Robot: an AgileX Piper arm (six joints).
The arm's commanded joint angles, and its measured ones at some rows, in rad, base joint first. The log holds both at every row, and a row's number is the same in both.
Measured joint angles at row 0: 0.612, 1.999, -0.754, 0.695, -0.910, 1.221
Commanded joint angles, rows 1 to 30: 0.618, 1.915, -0.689, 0.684, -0.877, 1.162; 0.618, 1.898, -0.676, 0.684, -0.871, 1.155; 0.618, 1.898, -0.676, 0.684, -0.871, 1.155; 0.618, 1.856, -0.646, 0.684, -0.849, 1.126; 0.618, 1.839, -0.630, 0.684, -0.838, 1.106; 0.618, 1.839, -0.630, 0.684, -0.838, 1.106; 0.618, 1.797, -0.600, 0.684, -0.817, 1.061; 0.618, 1.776, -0.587, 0.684, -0.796, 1.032; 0.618, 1.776, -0.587, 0.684, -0.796, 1.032; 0.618, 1.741, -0.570, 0.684, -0.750, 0.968; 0.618, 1.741, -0.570, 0.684, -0.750, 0.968; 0.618, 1.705, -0.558, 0.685, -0.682, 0.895; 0.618, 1.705, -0.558, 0.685, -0.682, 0.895; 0.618, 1.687, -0.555, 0.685, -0.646, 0.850; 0.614, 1.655, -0.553, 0.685, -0.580, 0.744; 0.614, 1.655, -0.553, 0.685, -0.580, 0.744; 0.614, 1.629, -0.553, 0.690, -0.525, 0.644; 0.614, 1.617, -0.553, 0.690, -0.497, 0.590; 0.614, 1.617, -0.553, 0.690, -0.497, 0.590; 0.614, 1.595, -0.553, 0.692, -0.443, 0.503; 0.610, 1.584, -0.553, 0.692, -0.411, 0.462; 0.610, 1.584, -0.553, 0.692, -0.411, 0.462; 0.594, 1.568, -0.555, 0.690, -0.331, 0.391; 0.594, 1.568, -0.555, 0.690, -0.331, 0.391; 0.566, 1.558, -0.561, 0.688, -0.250, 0.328; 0.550, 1.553, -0.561, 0.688, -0.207, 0.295; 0.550, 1.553, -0.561, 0.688, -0.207, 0.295; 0.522, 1.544, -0.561, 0.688, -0.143, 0.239; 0.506, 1.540, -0.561, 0.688, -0.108, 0.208; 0.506, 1.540, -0.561, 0.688, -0.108, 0.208
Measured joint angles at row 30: 0.543, 1.560, -0.556, 0.698, -0.212, 0.313
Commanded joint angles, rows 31 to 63: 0.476, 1.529, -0.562, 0.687, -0.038, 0.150; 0.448, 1.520, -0.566, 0.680, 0.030, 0.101; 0.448, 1.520, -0.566, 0.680, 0.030, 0.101; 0.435, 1.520, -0.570, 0.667, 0.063, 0.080; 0.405, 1.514, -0.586, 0.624, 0.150, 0.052; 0.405, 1.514, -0.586, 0.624, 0.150, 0.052; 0.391, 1.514, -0.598, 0.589, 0.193, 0.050; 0.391, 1.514, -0.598, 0.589, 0.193, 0.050; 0.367, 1.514, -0.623, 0.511, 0.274, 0.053; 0.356, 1.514, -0.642, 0.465, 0.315, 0.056; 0.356, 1.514, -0.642, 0.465, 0.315, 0.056; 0.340, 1.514, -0.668, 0.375, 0.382, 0.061; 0.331, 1.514, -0.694, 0.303, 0.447, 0.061; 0.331, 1.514, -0.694, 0.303, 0.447, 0.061; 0.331, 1.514, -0.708, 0.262, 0.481, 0.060; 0.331, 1.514, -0.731, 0.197, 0.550, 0.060; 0.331, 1.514, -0.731, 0.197, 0.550, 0.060; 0.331, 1.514, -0.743, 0.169, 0.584, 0.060; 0.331, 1.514, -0.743, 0.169, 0.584, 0.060; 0.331, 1.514, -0.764, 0.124, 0.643, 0.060; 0.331, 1.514, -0.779, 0.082, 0.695, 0.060; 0.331, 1.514, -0.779, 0.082, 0.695, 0.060; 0.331, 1.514, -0.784, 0.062, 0.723, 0.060; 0.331, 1.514, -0.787, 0.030, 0.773, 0.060; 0.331, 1.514, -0.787, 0.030, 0.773, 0.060; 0.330, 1.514, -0.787, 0.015, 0.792, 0.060; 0.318, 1.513, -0.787, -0.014, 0.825, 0.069; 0.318, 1.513, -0.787, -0.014, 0.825, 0.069; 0.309, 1.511, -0.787, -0.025, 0.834, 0.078; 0.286, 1.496, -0.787, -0.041, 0.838, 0.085; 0.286, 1.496, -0.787, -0.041, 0.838, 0.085; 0.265, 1.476, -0.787, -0.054, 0.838, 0.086; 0.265, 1.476, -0.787, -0.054, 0.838, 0.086
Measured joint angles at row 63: 0.291, 1.507, -0.782, -0.026, 0.823, 0.081
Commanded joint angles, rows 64 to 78: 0.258, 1.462, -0.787, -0.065, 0.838, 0.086; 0.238, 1.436, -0.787, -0.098, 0.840, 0.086; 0.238, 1.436, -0.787, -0.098, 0.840, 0.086; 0.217, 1.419, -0.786, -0.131, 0.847, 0.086; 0.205, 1.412, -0.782, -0.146, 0.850, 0.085; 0.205, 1.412, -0.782, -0.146, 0.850, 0.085; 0.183, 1.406, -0.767, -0.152, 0.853, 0.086; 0.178, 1.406, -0.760, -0.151, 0.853, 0.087; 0.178, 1.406, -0.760, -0.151, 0.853, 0.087; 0.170, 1.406, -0.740, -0.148, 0.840, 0.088; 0.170, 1.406, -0.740, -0.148, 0.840, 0.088; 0.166, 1.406, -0.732, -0.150, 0.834, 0.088; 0.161, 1.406, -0.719, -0.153, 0.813, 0.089; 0.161, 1.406, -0.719, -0.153, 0.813, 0.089; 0.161, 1.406, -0.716, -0.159, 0.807, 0.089
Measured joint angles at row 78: 0.166, 1.412, -0.727, -0.148, 0.822, 0.085
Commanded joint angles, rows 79 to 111: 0.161, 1.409, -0.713, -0.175, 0.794, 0.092; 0.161, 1.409, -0.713, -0.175, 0.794, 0.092; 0.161, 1.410, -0.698, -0.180, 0.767, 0.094; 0.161, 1.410, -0.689, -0.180, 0.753, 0.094; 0.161, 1.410, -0.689, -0.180, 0.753, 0.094; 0.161, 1.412, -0.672, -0.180, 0.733, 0.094; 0.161, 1.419, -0.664, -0.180, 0.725, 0.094; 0.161, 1.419, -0.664, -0.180, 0.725, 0.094; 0.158, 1.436, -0.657, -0.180, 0.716, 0.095; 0.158, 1.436, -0.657, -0.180, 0.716, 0.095; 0.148, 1.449, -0.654, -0.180, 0.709, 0.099; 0.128, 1.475, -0.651, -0.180, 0.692, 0.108; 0.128, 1.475, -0.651, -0.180, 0.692, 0.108; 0.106, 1.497, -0.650, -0.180, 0.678, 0.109; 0.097, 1.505, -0.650, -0.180, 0.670, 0.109; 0.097, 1.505, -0.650, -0.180, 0.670, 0.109; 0.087, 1.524, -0.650, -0.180, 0.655, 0.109; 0.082, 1.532, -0.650, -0.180, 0.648, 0.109; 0.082, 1.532, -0.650, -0.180, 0.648, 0.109; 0.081, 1.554, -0.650, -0.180, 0.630, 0.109; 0.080, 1.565, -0.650, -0.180, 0.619, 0.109; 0.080, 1.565, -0.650, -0.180, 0.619, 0.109; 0.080, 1.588, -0.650, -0.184, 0.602, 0.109; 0.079, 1.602, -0.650, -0.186, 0.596, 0.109; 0.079, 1.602, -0.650, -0.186, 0.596, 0.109; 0.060, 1.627, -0.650, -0.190, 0.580, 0.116; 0.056, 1.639, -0.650, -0.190, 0.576, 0.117; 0.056, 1.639, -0.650, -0.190, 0.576, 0.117; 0.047, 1.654, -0.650, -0.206, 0.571, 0.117; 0.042, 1.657, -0.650, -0.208, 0.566, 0.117; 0.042, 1.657, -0.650, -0.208, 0.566, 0.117; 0.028, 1.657, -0.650, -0.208, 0.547, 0.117; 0.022, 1.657, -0.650, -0.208, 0.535, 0.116
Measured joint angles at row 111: 0.035, 1.652, -0.654, -0.195, 0.556, 0.108
